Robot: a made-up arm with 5 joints.
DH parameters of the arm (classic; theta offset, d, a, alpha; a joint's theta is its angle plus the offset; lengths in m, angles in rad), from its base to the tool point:
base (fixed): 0.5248 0 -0.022 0
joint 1: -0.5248 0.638 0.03 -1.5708
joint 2: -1.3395 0 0.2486 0
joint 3: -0.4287 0 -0.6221 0
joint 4: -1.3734 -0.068 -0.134 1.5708
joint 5: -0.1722 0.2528 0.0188 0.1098
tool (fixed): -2.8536 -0.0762 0 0
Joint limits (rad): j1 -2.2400..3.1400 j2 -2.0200..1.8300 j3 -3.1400..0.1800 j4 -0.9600..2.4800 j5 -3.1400..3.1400
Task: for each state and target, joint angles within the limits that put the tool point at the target. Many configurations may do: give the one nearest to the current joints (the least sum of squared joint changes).
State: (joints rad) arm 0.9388 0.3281 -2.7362 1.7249 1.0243
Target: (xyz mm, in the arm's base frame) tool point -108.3 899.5 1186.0
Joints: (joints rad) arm 1.7209 0.6227 -2.6925 1.1967 1.1119
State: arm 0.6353 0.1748 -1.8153 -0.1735 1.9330
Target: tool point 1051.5 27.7 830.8
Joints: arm 0.0845 0.7062 -2.0361 0.1288 1.9866
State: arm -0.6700 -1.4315 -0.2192 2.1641 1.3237
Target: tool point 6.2 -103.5 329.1
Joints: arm -0.7861 -0.6041 0.1800 2.4800 1.2523
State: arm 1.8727 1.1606 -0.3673 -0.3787 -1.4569
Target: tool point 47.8 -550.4 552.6
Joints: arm 1.5348 1.8300 0.1800 -0.3991 -1.3341
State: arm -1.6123 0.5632 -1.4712 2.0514 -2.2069
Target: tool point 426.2 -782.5 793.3
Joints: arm -0.9498 0.3268 -1.9245 1.7271 -2.2360
